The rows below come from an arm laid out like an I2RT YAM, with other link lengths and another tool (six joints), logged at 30 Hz.
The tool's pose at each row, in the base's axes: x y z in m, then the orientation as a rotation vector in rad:
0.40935 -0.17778 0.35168 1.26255 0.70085 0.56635
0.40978 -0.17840 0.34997 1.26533 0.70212 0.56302
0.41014 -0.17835 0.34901 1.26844 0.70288 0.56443
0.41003 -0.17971 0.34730 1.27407 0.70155 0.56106
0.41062 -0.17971 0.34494 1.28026 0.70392 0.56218
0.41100 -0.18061 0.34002 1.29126 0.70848 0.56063
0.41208 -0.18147 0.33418 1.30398 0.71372 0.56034
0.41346 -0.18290 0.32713 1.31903 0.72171 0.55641
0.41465 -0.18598 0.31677 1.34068 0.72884 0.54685
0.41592 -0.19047 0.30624 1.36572 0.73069 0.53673
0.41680 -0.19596 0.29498 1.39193 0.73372 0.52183
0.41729 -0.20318 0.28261 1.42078 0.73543 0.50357
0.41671 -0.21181 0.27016 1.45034 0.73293 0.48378
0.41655 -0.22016 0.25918 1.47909 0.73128 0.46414
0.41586 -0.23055 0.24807 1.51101 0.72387 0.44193
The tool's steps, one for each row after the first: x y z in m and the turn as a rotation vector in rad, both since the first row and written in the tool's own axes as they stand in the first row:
0.00011 -0.00181 0.00047 0.00351 -0.00127 -0.00179
0.00054 -0.00273 0.00056 0.00626 -0.00023 0.00005
-0.00024 -0.00470 0.00111 0.01135 -0.00367 0.00053
0.00053 -0.00701 0.00119 0.01745 -0.00194 0.00265
0.00092 -0.01200 0.00132 0.02905 -0.00062 0.00383
0.00196 -0.01790 0.00180 0.04218 0.00174 0.00624
0.00297 -0.02509 0.00270 0.05901 0.00380 0.00584
0.00320 -0.03588 0.00404 0.08237 0.00149 0.00461
0.00248 -0.04715 0.00632 0.10694 -0.00512 0.00676
0.00089 -0.05934 0.00886 0.13389 -0.01355 0.00566
-0.00204 -0.07300 0.01208 0.16341 -0.02487 0.00402
-0.00669 -0.08704 0.01540 0.19246 -0.03990 0.00361
-0.01110 -0.09958 0.01908 0.22117 -0.05398 0.00271
-0.01731 -0.11270 0.02367 0.25134 -0.07356 0.00405

